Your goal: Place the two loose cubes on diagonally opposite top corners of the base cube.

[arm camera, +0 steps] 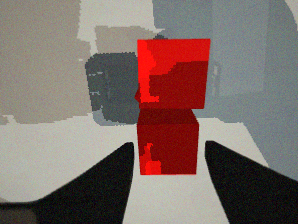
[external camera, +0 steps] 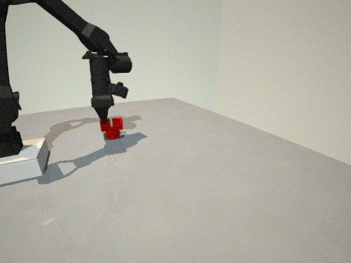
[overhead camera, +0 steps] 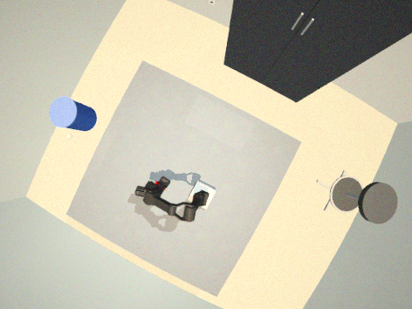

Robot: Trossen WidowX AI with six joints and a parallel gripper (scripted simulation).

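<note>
The red cube lies 10 mm below my gripper tip.
</note>
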